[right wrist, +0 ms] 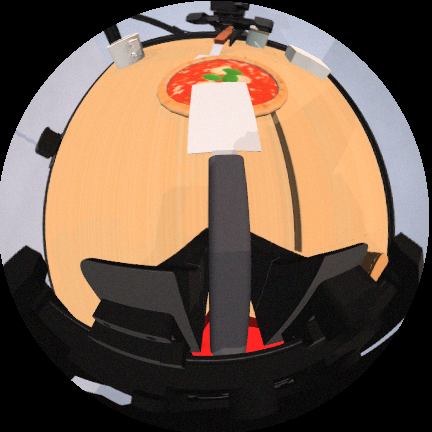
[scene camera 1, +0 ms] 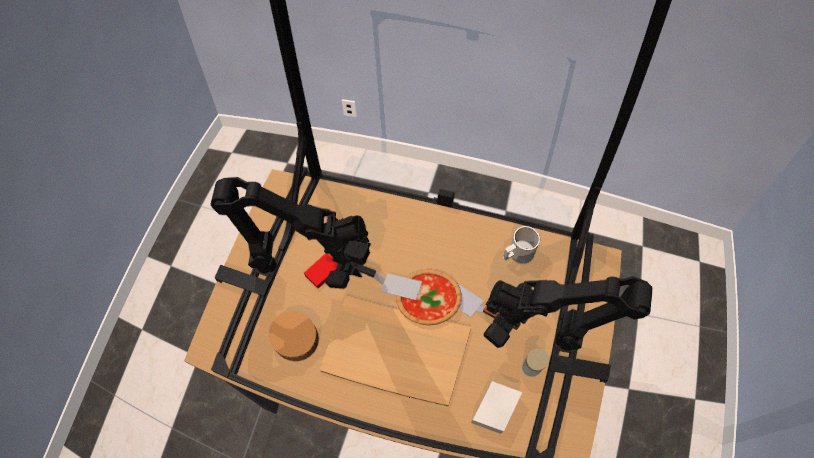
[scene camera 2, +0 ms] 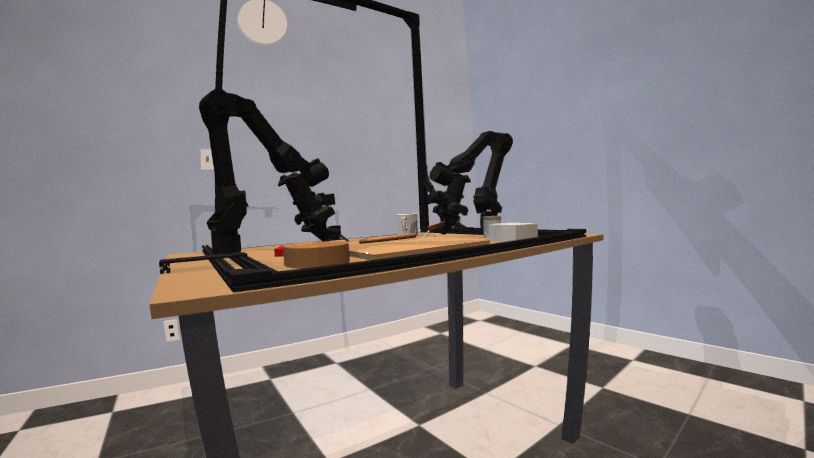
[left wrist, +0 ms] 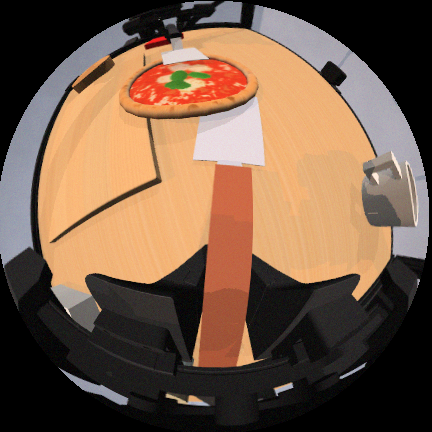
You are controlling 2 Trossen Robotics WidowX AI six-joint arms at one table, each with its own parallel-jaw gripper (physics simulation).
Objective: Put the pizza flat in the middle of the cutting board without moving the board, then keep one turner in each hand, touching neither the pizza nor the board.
Labels:
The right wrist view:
right gripper: 222, 232
pizza: 267, 90
dark-handled turner: 221, 120
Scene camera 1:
left gripper: 498, 321
right gripper: 362, 274
pizza: 439, 298
dark-handled turner: 405, 287
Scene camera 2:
left gripper: 442, 234
right gripper: 326, 241
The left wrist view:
left gripper: 222, 250
pizza: 184, 89
brown-handled turner: 232, 137
dark-handled turner: 178, 54

